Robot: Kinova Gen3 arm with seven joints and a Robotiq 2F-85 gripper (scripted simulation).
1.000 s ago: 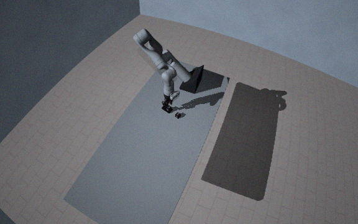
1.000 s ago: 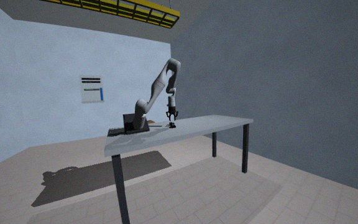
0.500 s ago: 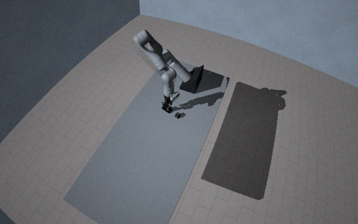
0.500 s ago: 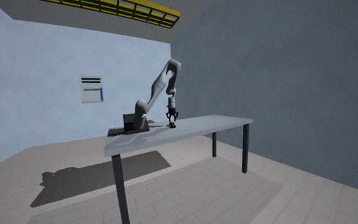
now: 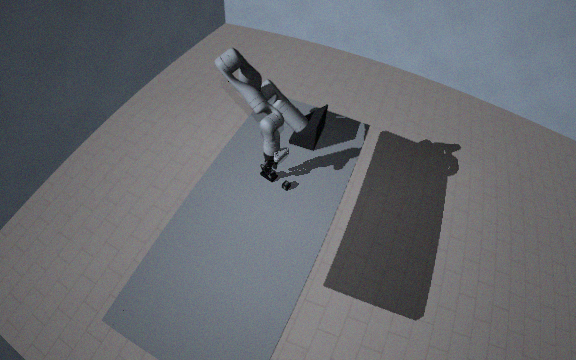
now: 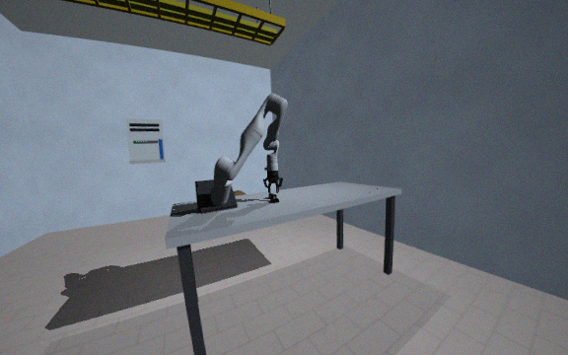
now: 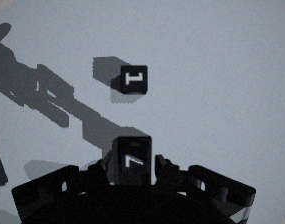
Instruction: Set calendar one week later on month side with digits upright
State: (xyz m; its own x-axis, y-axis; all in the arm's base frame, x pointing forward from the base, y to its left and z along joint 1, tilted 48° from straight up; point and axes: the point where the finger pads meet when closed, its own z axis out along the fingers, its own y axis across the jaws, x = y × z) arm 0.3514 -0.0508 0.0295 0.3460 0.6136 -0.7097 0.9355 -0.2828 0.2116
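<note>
My hand is 1 cm past the dark calendar tray, 2 cm to the left of it and 6 cm above it.
</note>
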